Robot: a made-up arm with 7 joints. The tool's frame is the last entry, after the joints. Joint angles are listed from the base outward. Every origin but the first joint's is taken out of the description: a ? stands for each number. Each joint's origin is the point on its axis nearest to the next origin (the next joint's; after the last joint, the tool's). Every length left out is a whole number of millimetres.
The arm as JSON. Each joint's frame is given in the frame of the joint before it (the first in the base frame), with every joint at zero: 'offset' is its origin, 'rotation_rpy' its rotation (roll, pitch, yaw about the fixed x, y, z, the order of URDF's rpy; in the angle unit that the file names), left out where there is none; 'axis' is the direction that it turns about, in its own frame. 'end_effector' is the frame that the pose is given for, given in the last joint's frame.
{
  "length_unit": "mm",
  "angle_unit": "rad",
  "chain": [
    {
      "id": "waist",
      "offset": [
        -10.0,
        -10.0,
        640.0
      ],
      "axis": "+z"
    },
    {
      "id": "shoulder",
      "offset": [
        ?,
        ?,
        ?
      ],
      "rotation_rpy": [
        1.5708,
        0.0,
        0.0
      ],
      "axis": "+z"
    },
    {
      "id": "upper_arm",
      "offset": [
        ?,
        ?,
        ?
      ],
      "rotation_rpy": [
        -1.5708,
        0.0,
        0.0
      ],
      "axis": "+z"
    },
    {
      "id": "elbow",
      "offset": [
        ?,
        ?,
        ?
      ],
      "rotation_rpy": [
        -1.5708,
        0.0,
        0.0
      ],
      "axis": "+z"
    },
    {
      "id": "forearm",
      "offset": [
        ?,
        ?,
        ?
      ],
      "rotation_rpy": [
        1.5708,
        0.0,
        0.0
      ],
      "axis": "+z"
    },
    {
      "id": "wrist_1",
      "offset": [
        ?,
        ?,
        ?
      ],
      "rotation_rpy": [
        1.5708,
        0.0,
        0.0
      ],
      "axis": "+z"
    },
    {
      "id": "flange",
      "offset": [
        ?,
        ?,
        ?
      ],
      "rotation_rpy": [
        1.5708,
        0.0,
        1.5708
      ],
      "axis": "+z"
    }
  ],
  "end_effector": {
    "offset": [
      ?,
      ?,
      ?
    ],
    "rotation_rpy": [
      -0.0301,
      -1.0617,
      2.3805
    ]
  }
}
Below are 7 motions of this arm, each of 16 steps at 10 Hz.
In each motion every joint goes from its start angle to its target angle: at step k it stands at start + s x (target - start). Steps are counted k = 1, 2, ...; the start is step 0. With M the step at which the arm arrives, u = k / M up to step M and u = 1 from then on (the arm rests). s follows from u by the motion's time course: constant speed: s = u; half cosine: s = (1 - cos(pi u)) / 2; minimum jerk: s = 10 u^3 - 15 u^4 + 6 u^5.
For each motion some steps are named. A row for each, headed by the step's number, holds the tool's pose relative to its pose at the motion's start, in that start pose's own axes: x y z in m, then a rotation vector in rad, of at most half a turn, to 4 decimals.
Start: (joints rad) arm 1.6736 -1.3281 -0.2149 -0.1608 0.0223 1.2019 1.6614
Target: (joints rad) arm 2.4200 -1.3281 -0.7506 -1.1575 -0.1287 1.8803 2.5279
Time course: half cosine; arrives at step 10
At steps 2, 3, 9, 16:
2: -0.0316 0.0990 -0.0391 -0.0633 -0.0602 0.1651
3: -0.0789 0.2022 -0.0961 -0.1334 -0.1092 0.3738
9: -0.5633 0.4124 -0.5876 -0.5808 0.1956 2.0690
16: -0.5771 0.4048 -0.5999 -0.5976 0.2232 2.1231

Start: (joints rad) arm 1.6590 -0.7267 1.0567 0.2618 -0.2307 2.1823 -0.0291
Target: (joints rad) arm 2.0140 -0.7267 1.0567 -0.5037 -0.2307 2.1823 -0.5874
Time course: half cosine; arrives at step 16
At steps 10, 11, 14, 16:
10: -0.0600 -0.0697 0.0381 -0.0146 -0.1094 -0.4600
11: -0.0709 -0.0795 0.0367 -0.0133 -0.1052 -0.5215
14: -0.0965 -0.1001 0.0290 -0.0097 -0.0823 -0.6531
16: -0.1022 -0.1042 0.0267 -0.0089 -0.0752 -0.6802

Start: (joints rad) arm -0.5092 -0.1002 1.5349 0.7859 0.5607 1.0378 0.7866
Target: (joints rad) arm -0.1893 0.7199 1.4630 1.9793 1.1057 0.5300 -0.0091
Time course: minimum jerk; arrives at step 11
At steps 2, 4, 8, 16:
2: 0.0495 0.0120 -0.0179 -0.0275 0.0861 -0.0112
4: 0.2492 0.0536 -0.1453 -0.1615 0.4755 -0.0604
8: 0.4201 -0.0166 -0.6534 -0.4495 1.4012 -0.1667
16: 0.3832 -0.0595 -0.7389 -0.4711 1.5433 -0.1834

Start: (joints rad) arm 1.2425 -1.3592 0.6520 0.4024 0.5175 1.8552 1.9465
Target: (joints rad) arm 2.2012 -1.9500 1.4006 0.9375 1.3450 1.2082 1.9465
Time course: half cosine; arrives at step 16
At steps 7, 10, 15, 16:
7: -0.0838 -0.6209 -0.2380 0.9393 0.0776 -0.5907
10: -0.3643 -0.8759 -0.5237 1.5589 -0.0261 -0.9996
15: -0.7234 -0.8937 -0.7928 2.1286 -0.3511 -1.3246
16: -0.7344 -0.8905 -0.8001 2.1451 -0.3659 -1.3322

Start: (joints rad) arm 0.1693 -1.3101 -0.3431 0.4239 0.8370 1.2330 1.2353
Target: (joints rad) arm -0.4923 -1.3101 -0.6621 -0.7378 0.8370 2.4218 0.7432
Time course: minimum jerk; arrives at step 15
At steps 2, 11, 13, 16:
2: -0.0176 0.0047 0.0063 -0.0237 -0.0400 0.0116
11: -0.5869 0.0796 -0.1353 -1.0748 -1.7520 0.2887
13: -0.6121 0.0737 -0.1717 -1.1900 -1.9265 0.3357
16: -0.6160 0.0724 -0.1782 -1.2108 -1.9579 0.3461

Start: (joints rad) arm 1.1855 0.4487 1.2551 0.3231 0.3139 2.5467 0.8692
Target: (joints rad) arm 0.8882 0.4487 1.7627 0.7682 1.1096 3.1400 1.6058
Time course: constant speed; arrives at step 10
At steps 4, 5, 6, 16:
4: -0.1195 -0.0241 -0.1807 0.5476 -0.1009 -0.1227
5: -0.1558 -0.0186 -0.2207 0.6620 -0.1445 -0.1704
6: -0.1936 -0.0085 -0.2575 0.7650 -0.1952 -0.2235
16: -0.3451 0.0724 -0.3657 1.0433 -0.4572 -0.4724

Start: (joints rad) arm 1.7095 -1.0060 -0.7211 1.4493 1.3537 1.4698 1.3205
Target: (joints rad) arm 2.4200 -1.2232 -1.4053 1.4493 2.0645 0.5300 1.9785
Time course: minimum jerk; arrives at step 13
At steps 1, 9, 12, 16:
1: 0.0008 0.0002 -0.0006 0.0029 0.0027 0.0008
9: 0.1523 0.1013 -0.2222 0.4804 0.6666 0.0989
12: 0.1746 0.1353 -0.3024 0.5360 0.8408 0.0643
16: 0.1750 0.1361 -0.3045 0.5371 0.8451 0.0631

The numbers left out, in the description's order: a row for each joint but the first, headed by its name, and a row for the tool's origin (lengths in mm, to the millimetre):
shoulder: 0.0 -50.0 0.0
upper_arm: -30.0 450.0 0.0
elbow: 20.0 40.0 0.0
forearm: -30.0 -490.0 0.0
wrist_1: 0.0 -200.0 0.0
flange: 20.0 170.0 0.0
tool: 0.0 -10.0 0.0

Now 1 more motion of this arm.
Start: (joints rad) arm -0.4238 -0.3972 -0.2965 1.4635 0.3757 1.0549 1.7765
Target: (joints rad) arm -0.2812 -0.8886 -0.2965 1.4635 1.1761 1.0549 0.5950
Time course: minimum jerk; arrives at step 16
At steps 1, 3, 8, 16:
1: 0.0011 -0.0005 0.0003 -0.0009 0.0011 -0.0011
3: 0.0232 -0.0117 0.0053 -0.0208 0.0247 -0.0247
8: 0.2244 -0.1440 0.0237 -0.2202 0.2408 -0.2071
16: 0.4022 -0.3280 -0.0133 -0.4468 0.4309 -0.3335

